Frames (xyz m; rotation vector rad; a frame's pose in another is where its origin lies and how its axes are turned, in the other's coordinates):
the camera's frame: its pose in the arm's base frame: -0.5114 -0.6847 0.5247 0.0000 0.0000 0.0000
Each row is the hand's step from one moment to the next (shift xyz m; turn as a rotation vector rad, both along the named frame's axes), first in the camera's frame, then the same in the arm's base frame.
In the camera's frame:
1: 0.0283 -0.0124 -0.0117 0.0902 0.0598 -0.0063
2: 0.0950 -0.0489 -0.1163 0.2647 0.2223 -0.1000
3: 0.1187 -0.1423 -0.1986 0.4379 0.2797 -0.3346
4: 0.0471 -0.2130 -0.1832 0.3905 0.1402 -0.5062
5: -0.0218 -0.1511 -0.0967 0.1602 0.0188 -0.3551
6: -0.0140 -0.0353 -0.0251 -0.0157 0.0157 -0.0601
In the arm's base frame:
1: 0.0283 -0.0124 -0.0117 0.0902 0.0598 -0.0063
2: 0.0950 -0.0489 -0.1163 0.2647 0.2223 -0.1000
3: 0.1187 -0.1423 -0.1986 0.4379 0.2797 -0.3346
4: 0.0471 -0.2130 -0.1832 0.3905 0.1402 -0.5062
5: -0.0218 -0.1511 -0.0967 0.1602 0.0188 -0.3551
6: -0.0140 -0.0353 -0.0251 -0.0157 0.0157 -0.0601

